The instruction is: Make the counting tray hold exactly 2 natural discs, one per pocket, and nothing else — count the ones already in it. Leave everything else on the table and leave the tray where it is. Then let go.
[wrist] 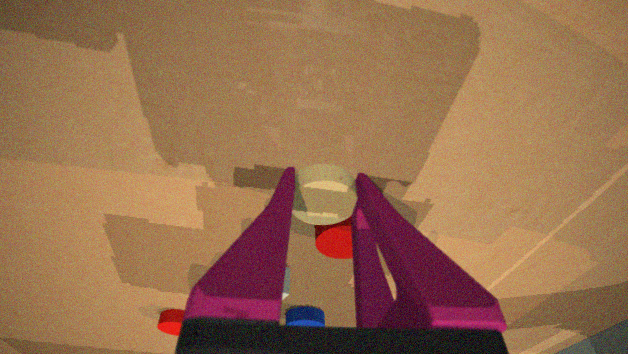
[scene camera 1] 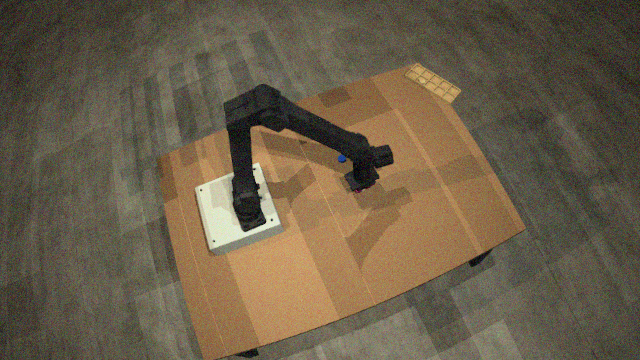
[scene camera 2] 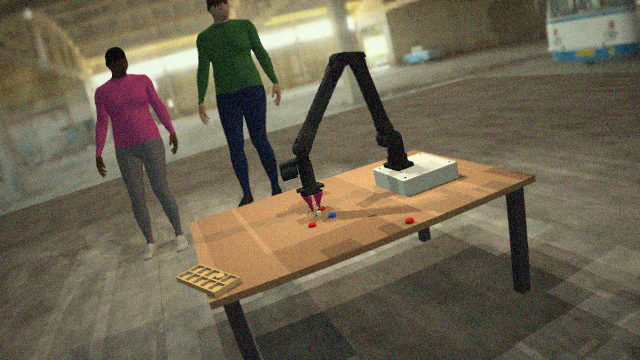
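Note:
My gripper (scene camera 1: 365, 188) (scene camera 2: 316, 208) (wrist: 324, 180) points down over the middle of the table. Its magenta fingertips are shut on a pale natural disc (wrist: 325, 200), with one tip on each side of it. Whether this disc touches the table is unclear. The light wooden counting tray (scene camera 1: 428, 89) (scene camera 2: 196, 287) lies at the table's far corner from the robot base. One natural disc (scene camera 1: 422, 80) shows in one of its pockets; it is small and blurred in both scene views.
A red disc (scene camera 2: 322, 208) (wrist: 337, 243) lies right beside the held disc. A grey cube (scene camera 2: 319, 213) (wrist: 286, 285), a blue disc (scene camera 1: 342, 158) (scene camera 2: 332, 215) (wrist: 305, 316) and another red disc (scene camera 2: 312, 225) (wrist: 171, 321) are close by. A further red disc (scene camera 2: 410, 220) lies near the table edge.

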